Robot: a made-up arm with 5 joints.
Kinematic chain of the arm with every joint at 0, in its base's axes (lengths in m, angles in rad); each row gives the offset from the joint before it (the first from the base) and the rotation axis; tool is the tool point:
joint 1: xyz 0 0 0.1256 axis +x
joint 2: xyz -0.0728 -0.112 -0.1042 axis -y
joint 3: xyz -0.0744 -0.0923 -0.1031 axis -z
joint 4: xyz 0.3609 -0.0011 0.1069 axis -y
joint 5: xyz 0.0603 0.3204 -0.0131 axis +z
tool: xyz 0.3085 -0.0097 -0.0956
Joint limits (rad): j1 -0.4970..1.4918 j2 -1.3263..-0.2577 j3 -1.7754..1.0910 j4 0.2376..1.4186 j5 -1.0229..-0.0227
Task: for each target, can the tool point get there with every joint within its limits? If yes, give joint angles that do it. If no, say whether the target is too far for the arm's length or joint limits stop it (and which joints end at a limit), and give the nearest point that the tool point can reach.
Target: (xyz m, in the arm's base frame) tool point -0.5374 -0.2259 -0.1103
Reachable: no: joint limits stop it (at a limit: joint 1, joint 2, joint 3, joint 4, joint 5) | nearest point -0.4446 -0.3367 0.4005 | short by 0.531 m
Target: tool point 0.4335 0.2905 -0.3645
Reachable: yes | joints 0.7797 -0.7970 0.1914 0.4261 -0.3390
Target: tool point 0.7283 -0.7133 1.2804
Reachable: no: too far | nearest point 0.4307 -0.5109 0.4802 | short by 0.877 m
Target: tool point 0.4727 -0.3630 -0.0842
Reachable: yes | joints 0.5033 -0.3596 0.6573 1.2496 -0.4855
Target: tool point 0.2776 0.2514 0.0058
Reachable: yes | joints 0.3254 -0.9039 -0.6915 1.2903 -0.8520
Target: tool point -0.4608 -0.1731 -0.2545
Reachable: no: joint limits stop it (at a limit: joint 1, joint 2, joint 4, joint 5) | nearest point -0.0298 -0.0810 -0.3887 | short by 0.461 m
